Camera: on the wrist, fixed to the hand. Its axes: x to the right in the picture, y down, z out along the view.
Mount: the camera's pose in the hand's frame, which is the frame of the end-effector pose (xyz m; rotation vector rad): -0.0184 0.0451 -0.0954 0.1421 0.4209 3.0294
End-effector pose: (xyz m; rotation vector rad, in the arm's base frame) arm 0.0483 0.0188 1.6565 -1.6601 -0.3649 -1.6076
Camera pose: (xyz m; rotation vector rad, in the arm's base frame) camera 0.0080 -0.0710 1.6144 -0.1409 1.4852 0.6206
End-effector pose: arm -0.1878 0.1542 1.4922 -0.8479 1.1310 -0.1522
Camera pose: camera -0.2898 0.1452 1.4607 1.6557 1.5455 2.0419
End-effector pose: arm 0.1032 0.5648 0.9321 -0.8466 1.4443 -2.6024
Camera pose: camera 0.0631 0.6184 0.8485 1.2249 0.5471 -0.1499
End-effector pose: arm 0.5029 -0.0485 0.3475 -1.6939 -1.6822 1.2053
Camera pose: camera 0.6088 -0.0486 0.3637 1.7922 -1.6810 -0.5018
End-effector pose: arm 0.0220 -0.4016 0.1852 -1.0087 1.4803 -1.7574
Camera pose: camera -0.0510 -0.3456 0.1303 1.4882 0.9505 0.4668
